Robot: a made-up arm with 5 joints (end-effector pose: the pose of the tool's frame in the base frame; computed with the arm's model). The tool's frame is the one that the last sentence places.
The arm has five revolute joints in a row. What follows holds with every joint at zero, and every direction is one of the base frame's.
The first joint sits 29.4 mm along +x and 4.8 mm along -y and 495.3 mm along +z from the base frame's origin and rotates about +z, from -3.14 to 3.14 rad.
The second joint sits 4.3 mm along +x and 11.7 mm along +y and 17.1 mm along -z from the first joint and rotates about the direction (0, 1, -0.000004), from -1.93 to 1.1 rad.
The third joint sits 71.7 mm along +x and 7.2 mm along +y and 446.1 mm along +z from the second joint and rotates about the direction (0, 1, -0.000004), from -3.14 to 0 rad.
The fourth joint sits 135.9 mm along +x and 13.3 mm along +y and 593.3 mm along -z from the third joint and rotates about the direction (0, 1, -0.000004), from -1.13 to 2.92 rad.
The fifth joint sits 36.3 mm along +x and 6.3 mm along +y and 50.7 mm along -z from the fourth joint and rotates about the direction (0, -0.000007, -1), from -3.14 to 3.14 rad.
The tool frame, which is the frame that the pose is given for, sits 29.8 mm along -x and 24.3 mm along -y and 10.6 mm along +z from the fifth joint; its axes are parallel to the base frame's.
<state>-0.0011 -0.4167 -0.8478 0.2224 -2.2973</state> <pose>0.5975 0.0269 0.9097 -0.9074 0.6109 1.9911</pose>
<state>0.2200 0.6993 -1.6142 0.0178 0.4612</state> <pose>0.9304 0.2274 0.4934 0.5086 -0.7752 -0.4526</pose>
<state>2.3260 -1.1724 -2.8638 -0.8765 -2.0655</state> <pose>0.6645 -0.7142 0.9043 1.3441 -0.4839 -2.2795</pose>
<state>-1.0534 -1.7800 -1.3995 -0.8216 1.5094</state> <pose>-0.2303 0.5864 1.0619 -2.2830 0.0465 -2.6643</pose>
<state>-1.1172 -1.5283 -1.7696 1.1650 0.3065</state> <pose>-0.2254 0.5733 1.1555 2.6949 -0.9386 2.5602</pose>
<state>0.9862 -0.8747 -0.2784 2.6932 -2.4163</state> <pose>0.1463 0.2387 0.6269 1.5245 -0.8450 2.5916</pose>
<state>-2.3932 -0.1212 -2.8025 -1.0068 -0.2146</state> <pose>0.0498 0.0027 1.5578 2.9303 0.7661 0.4484</pose>
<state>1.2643 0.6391 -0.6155 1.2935 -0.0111</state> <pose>0.1407 0.3928 0.1805 0.0428 1.3169 1.3085</pose>
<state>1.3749 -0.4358 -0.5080 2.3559 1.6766</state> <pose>0.0387 0.4052 0.6534 -1.4112 -0.1045 -0.2127</pose>
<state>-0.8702 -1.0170 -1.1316 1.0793 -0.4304</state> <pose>0.1161 -0.1015 1.2094 -0.6505 -0.9221 -0.1078</pose>
